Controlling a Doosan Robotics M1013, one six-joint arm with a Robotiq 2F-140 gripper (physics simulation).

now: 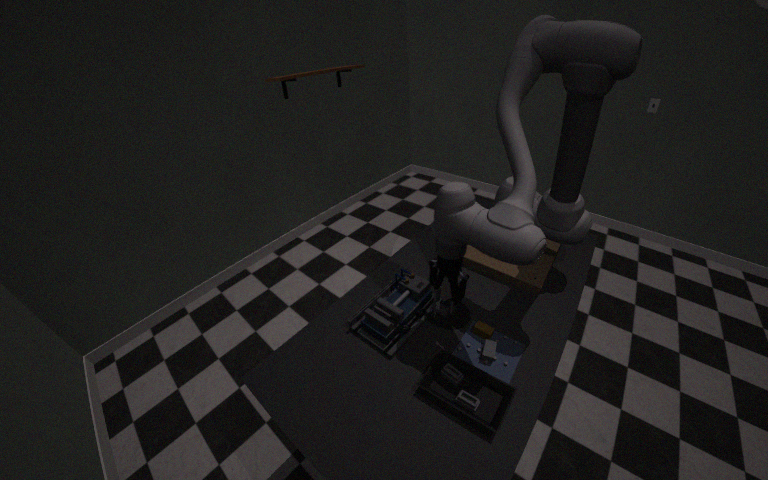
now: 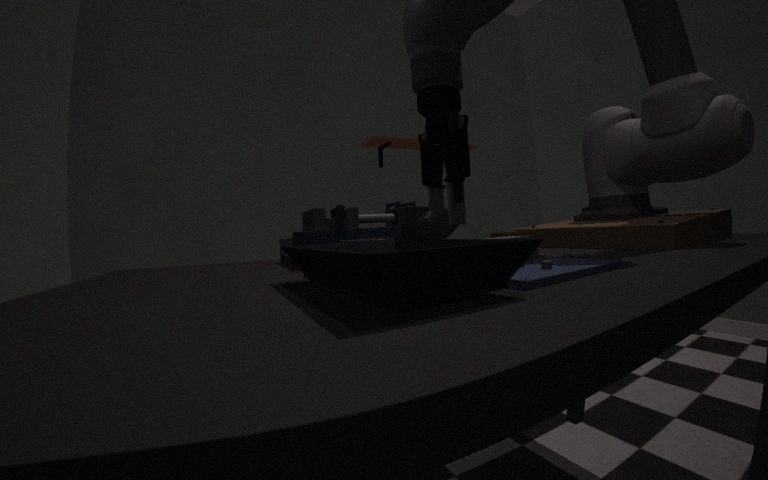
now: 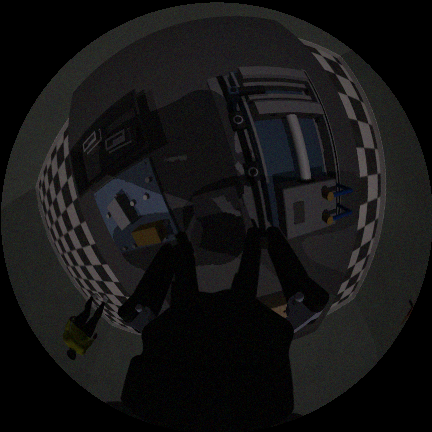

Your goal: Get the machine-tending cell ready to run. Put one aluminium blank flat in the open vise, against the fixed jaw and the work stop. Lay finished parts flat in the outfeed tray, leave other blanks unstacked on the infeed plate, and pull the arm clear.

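Places are measured from the arm's base along level axes (x ahead, y left, z up), in millimetres.
Where they show: gripper, fingertip midpoint: (image 1: 444, 306) (image 2: 446, 225) (image 3: 220, 218); arm's base, origin of the base link: (image 2: 620, 217).
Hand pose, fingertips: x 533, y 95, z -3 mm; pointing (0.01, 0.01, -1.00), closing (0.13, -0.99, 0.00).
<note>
Each offset is from my fingertips to the top centre of the thing. "spot": to the spot under its first point.
My gripper (image 1: 447, 304) (image 2: 445, 209) (image 3: 220, 218) hangs low over the table just off the right end of the blue-grey vise @(dx +117, dy -113, dz +42 mm) (image 1: 394, 307) (image 2: 353, 219) (image 3: 289, 132). Its fingers are partly closed on a dark grey block (image 3: 219, 231), which is hard to make out in the dim light. The vise jaws stand open with its screw bare. The blue infeed plate @(dx +2, dy +198, dz -49 mm) (image 1: 508, 353) (image 2: 560, 270) (image 3: 116, 181) carries a grey blank @(dx +11, dy +203, dz -18 mm) (image 1: 489, 350) (image 3: 120, 205) and an orange block @(dx -36, dy +143, dz -14 mm) (image 1: 482, 329) (image 3: 146, 235). The dark outfeed tray (image 1: 500, 413) (image 2: 399, 258) holds two finished parts @(spot: dx +180, dy +258, dz -24 mm) (image 1: 467, 398) @(spot: dx +150, dy +175, dz -24 mm) (image 1: 452, 371).
The arm's base stands on a wooden plate (image 1: 514, 270) (image 2: 622, 230) behind the infeed plate. The dark table is ringed by checkered floor. A small shelf (image 1: 314, 73) hangs on the far wall. A yellow object (image 3: 78, 336) lies far off on the floor.
</note>
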